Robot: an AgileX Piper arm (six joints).
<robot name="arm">
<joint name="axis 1" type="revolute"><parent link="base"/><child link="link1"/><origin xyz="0.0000 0.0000 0.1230" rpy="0.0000 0.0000 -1.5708"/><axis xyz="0 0 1"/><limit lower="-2.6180" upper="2.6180"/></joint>
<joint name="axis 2" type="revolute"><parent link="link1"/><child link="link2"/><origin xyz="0.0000 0.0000 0.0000" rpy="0.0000 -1.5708 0.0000"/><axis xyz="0 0 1"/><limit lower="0.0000" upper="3.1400"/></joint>
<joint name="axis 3" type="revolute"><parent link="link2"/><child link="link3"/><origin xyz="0.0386 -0.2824 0.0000" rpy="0.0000 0.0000 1.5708"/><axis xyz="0 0 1"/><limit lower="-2.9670" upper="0.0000"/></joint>
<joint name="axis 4" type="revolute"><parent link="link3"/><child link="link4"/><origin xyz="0.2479 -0.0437 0.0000" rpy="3.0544 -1.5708 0.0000"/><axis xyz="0 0 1"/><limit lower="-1.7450" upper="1.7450"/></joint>
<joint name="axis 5" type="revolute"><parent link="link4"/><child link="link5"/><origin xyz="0.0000 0.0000 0.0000" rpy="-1.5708 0.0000 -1.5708"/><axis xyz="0 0 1"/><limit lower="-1.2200" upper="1.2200"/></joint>
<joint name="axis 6" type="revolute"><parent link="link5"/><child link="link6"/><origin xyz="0.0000 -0.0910 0.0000" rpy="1.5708 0.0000 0.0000"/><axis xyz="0 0 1"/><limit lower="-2.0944" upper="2.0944"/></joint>
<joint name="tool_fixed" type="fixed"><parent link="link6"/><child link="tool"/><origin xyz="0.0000 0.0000 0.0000" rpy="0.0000 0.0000 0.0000"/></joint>
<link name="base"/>
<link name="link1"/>
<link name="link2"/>
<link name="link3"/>
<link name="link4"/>
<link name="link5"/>
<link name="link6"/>
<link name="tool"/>
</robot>
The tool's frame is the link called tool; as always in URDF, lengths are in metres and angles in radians.
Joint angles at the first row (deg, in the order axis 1, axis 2, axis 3, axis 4, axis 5, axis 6):
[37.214 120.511 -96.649 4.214 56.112 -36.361]
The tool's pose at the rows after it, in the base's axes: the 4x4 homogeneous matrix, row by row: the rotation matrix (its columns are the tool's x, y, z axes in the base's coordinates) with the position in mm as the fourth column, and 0 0 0 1 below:
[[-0.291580 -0.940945 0.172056 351.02], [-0.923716 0.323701 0.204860 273.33], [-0.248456 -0.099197 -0.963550 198.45], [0 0 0 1]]
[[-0.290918 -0.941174 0.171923 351.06], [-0.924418 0.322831 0.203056 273.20], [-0.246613 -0.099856 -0.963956 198.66], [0 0 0 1]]
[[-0.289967 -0.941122 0.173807 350.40], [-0.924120 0.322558 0.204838 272.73], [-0.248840 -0.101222 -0.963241 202.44], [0 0 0 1]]
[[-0.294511 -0.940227 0.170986 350.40], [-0.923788 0.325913 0.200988 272.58], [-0.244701 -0.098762 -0.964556 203.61], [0 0 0 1]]
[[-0.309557 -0.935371 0.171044 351.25], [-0.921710 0.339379 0.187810 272.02], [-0.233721 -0.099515 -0.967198 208.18], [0 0 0 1]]
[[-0.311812 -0.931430 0.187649 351.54], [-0.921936 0.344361 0.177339 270.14], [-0.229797 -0.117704 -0.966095 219.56], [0 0 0 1]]
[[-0.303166 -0.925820 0.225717 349.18], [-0.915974 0.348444 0.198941 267.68], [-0.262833 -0.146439 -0.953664 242.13], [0 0 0 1]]
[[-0.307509 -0.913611 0.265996 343.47], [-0.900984 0.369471 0.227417 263.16], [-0.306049 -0.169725 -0.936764 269.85], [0 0 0 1]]
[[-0.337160 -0.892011 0.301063 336.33], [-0.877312 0.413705 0.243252 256.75], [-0.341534 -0.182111 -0.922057 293.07], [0 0 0 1]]
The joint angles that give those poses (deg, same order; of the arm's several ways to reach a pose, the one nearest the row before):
[37.215 120.544 -96.648 4.087 56.015 -36.360]
[37.214 120.544 -96.706 3.987 56.143 -36.361]
[37.214 120.127 -96.859 3.987 56.559 -36.361]
[37.214 120.132 -97.170 3.868 57.133 -36.050]
[37.214 120.133 -98.292 3.094 58.710 -34.796]
[37.214 119.317 -99.518 1.830 60.329 -33.988]
[37.214 116.983 -100.547 1.435 61.100 -33.803]
[37.215 113.829 -101.410 1.312 62.129 -32.730]
[37.214 110.768 -101.593 0.749 63.061 -29.995]

